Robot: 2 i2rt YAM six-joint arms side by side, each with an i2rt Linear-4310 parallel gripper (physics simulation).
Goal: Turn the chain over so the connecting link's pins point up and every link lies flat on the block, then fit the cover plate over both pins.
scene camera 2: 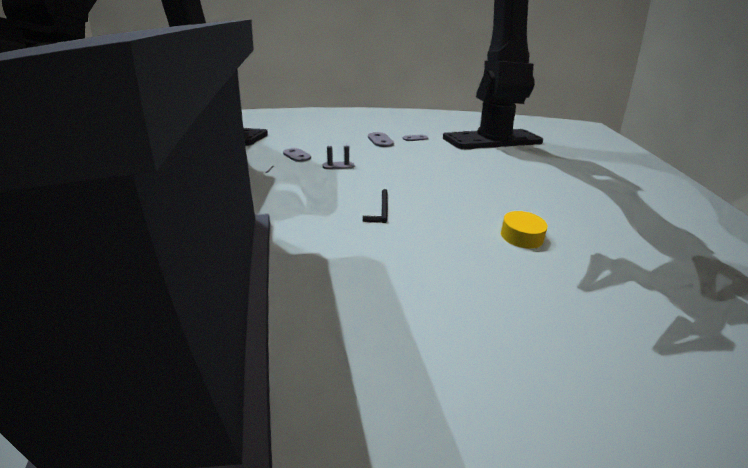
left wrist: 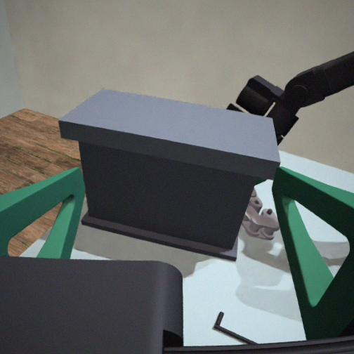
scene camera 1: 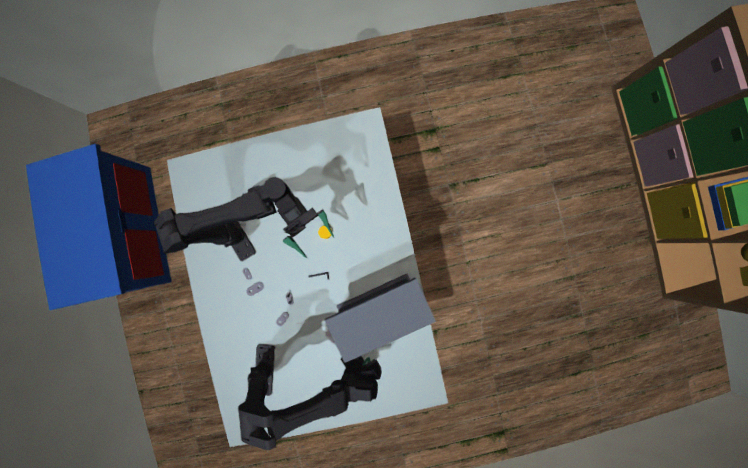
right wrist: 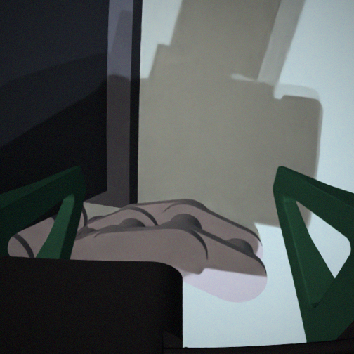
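Observation:
The grey block has a wide top and a narrower body. The pinkish-grey chain lies low beside it, partly hidden by the block and a finger. A plate with two upright pins stands apart on the table. Loose two-hole plates lie near it; which is the cover plate I cannot tell. My left gripper is open and empty, above the table near the yellow disc. My right gripper is open and empty beside the block, with the chain showing between and beyond its fingers.
A yellow disc and a black L-shaped key lie on the white table. The tall block hides part of the right arm in scene camera 2. A blue cabinet stands past the table's left edge.

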